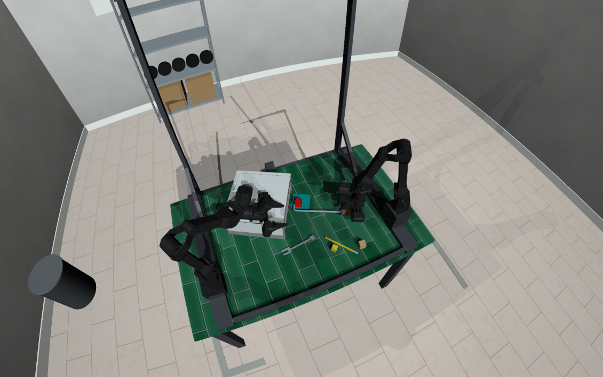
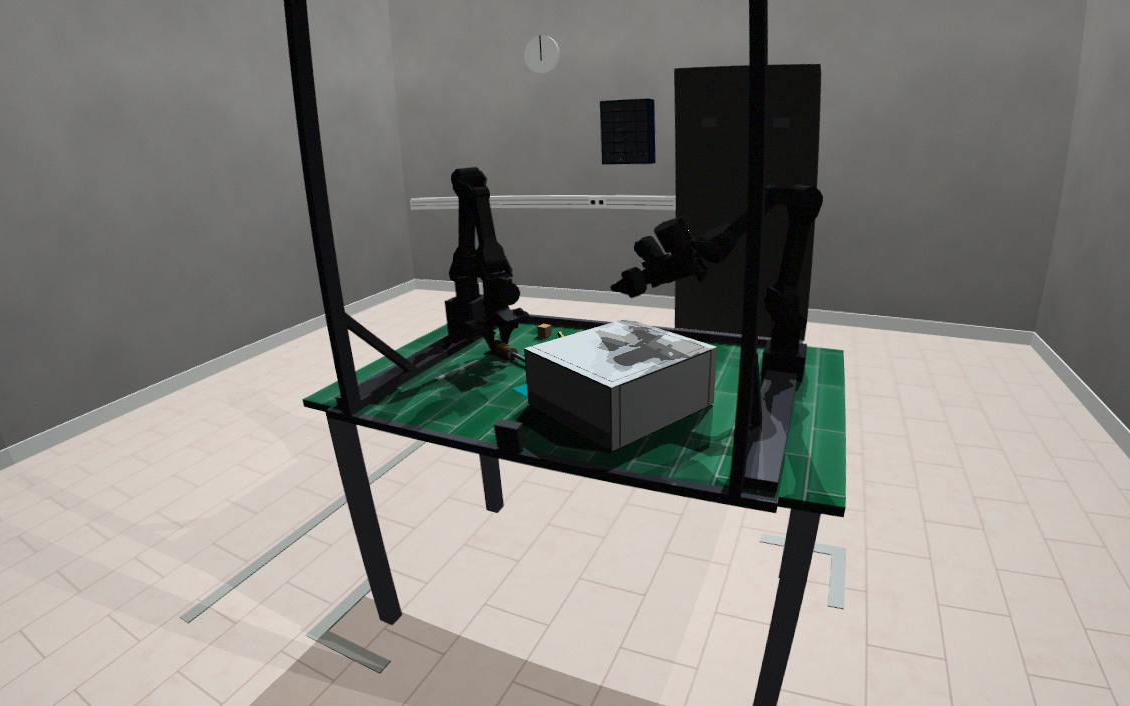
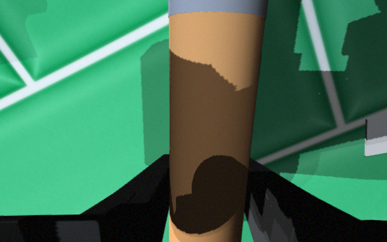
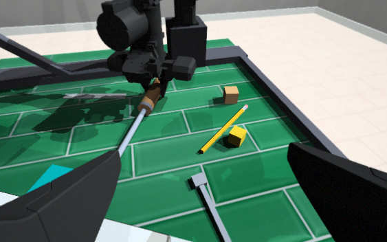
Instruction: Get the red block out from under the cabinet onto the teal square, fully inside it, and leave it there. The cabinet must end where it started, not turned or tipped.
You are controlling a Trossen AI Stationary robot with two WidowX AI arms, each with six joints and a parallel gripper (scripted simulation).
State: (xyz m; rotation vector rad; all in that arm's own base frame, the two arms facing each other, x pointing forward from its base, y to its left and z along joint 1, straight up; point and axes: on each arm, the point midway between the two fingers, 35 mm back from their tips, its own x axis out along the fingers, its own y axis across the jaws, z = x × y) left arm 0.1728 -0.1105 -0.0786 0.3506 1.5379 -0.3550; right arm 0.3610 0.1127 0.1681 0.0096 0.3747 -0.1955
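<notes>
The hook tool is 90 mm behind my left hand, 110 mm to the right of it and 20 mm below it. Round my left hand: flat metal strip: 150 mm behind, 40 mm to the left, 40 mm below; brown cube: 170 mm ahead, 50 mm to the right, 20 mm below; pencil: 130 mm ahead, 140 mm to the right, 30 mm below.
</notes>
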